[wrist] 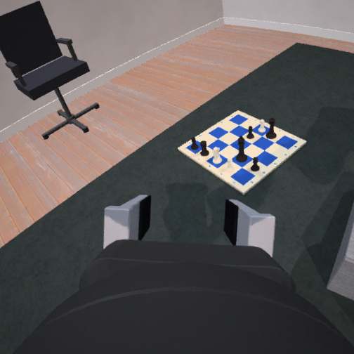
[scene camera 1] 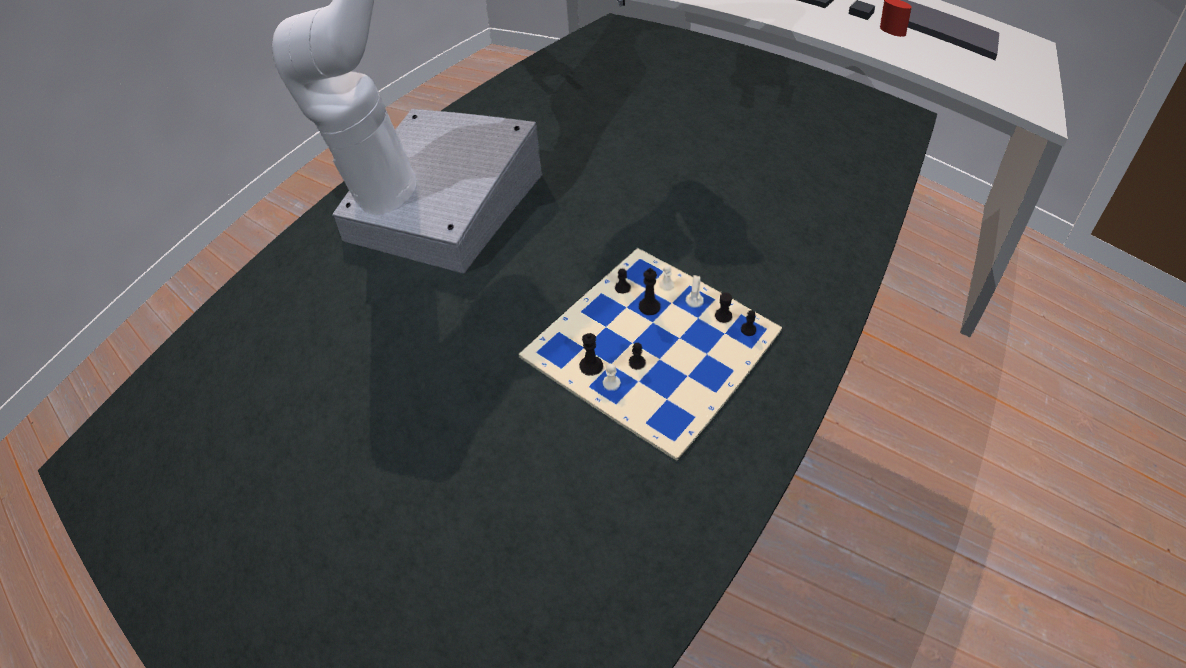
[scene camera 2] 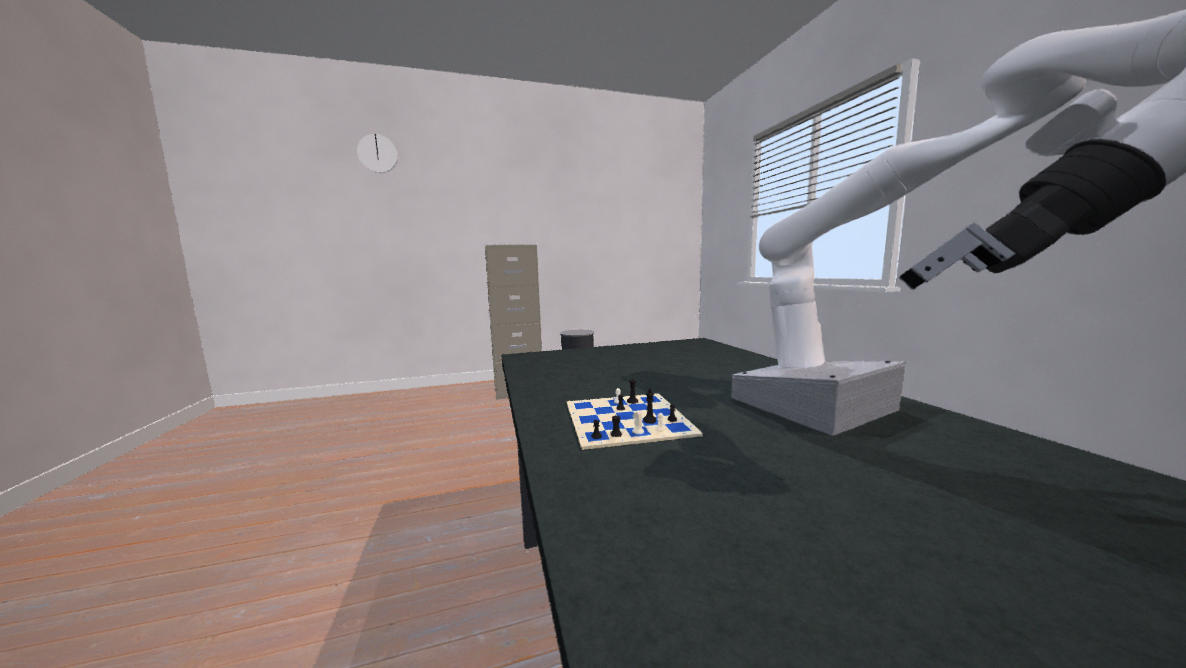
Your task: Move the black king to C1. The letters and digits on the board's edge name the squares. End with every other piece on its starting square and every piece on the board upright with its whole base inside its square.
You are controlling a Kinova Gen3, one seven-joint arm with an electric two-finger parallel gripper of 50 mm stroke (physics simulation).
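Frame: origin at the arm's base, x ahead, y left, z up, level; millimetres.
Where they show: gripper, fingertip midpoint: [scene camera 2: 911, 279]; arm's base, link origin: [scene camera 1: 387, 190] [scene camera 2: 800, 365].
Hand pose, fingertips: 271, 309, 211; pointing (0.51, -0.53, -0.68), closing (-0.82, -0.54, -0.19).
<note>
Each offset is from my fingertips to the top centre of the thing, as dx, dy, dz. "spot": to the spot under its first point.
The black king @(+133, -336, -209) [scene camera 1: 649, 297] [scene camera 2: 649, 409] [wrist: 241, 151], the tallest piece, stands upright on D4 of the blue-and-cream board [scene camera 1: 677, 453] [scene camera 2: 582, 445] [wrist: 244, 190]. The C1 square @(spot: +233, -402, -272) [scene camera 1: 711, 374] [wrist: 218, 133] is bare. A flared black queen @(+106, -441, -219) [scene camera 1: 590, 357] [scene camera 2: 632, 393] [wrist: 271, 130] stands on A4. My gripper [scene camera 2: 910, 280] [wrist: 187, 213] is open and empty, high above the table and away from the board. Its fingers are not clearly visible in scene camera 1.
A black pawn @(+92, -319, -240) [scene camera 1: 622, 283] is on D5, another @(+150, -417, -240) [scene camera 1: 636, 357] on B3, and a white piece @(+136, -453, -240) [scene camera 1: 611, 379] on A3. Row E holds a white pawn @(+140, -294, -240) [scene camera 1: 666, 278], a taller white piece @(+180, -307, -232) [scene camera 1: 695, 293], a black rook @(+220, -316, -239) [scene camera 1: 723, 309] and a small black piece @(+255, -324, -240) [scene camera 1: 748, 324].
</note>
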